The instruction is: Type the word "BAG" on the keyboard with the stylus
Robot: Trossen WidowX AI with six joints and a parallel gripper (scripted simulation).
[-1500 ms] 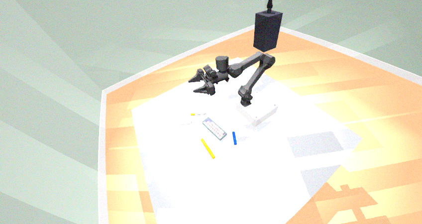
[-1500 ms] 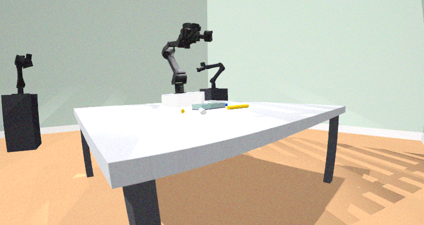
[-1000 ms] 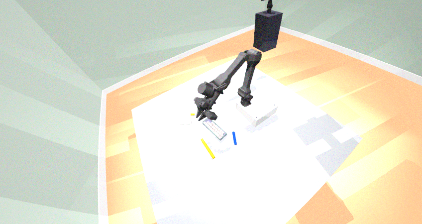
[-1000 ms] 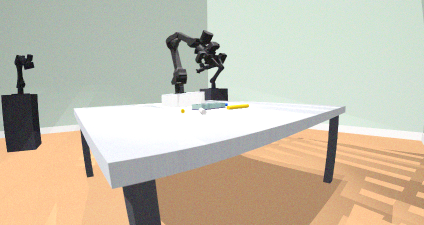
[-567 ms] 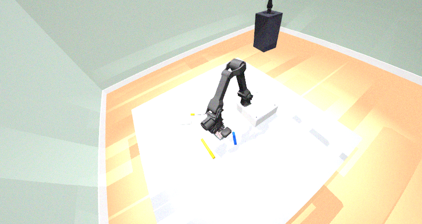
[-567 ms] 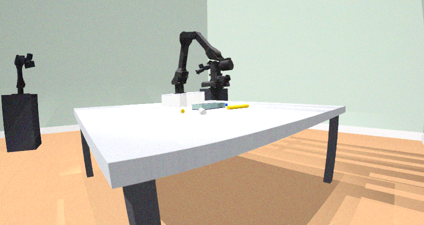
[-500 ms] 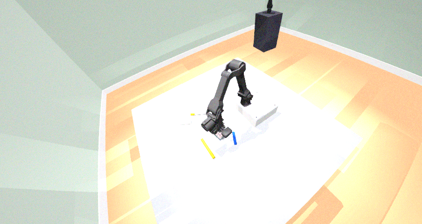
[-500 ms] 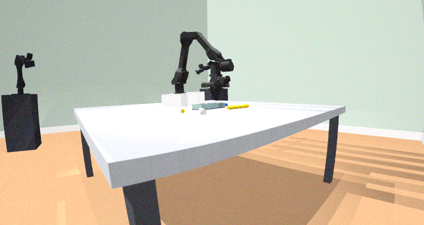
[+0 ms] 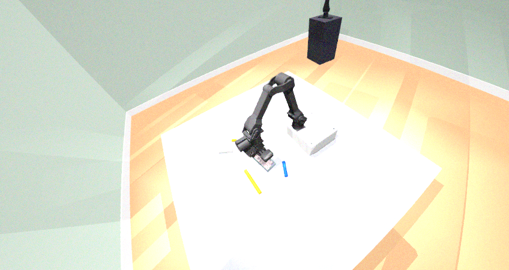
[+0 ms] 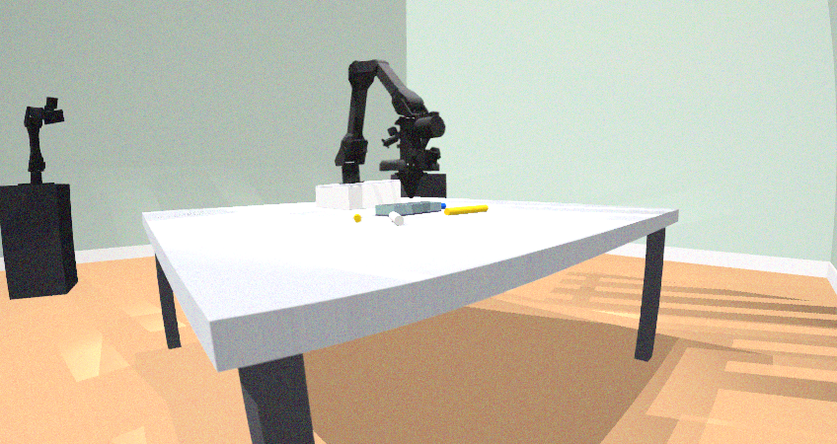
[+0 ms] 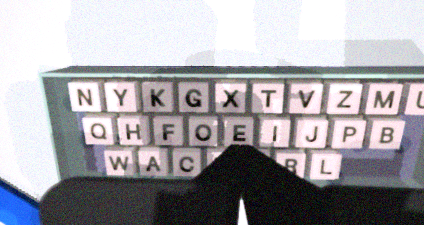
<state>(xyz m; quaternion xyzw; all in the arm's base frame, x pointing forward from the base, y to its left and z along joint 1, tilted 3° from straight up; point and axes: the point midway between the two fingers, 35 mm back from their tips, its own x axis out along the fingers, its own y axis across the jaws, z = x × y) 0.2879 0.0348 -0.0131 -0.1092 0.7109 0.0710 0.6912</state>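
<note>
My gripper tip is now 4 cm to the right of the key, 3 cm past it and 3 cm above it. The rest, counted from my gripper tip: yellow cylinder: 11 cm to the left, 11 cm ahead, 3 cm below; stylus: 10 cm to the left, 10 cm behind, 3 cm below; thin white tip: 11 cm behind, 7 cm to the left, 3 cm below.
</note>
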